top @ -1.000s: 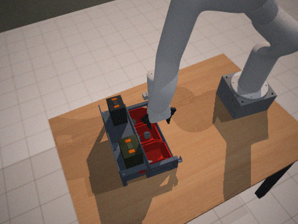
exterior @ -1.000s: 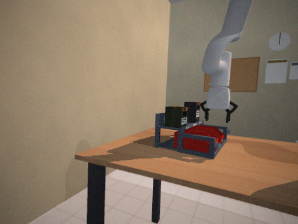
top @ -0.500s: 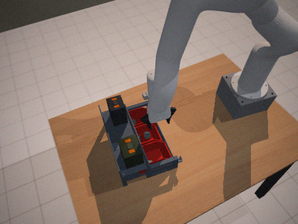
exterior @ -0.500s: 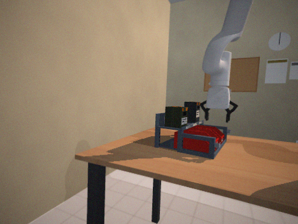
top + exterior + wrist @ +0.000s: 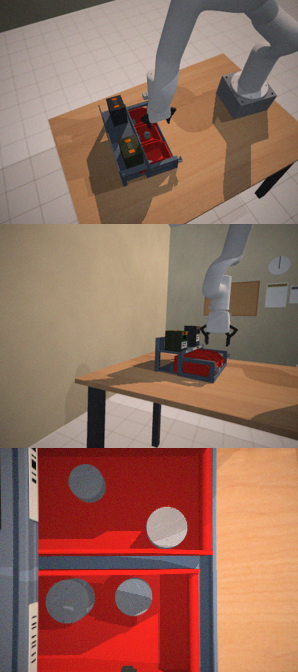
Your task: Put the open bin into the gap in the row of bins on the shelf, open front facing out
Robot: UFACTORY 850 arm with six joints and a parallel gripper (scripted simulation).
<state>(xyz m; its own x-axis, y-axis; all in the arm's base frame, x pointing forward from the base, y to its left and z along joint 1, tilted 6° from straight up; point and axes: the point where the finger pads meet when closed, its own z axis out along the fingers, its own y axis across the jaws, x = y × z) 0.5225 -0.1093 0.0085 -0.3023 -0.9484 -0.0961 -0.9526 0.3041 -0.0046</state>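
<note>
Right now my hand is 90 mm short of the blue-grey shelf, 40 mm to the left of it and 80 mm above it. From my hand the other things lie so: grey disc: 10 mm behind, 100 mm to the right, 120 mm below.
</note>
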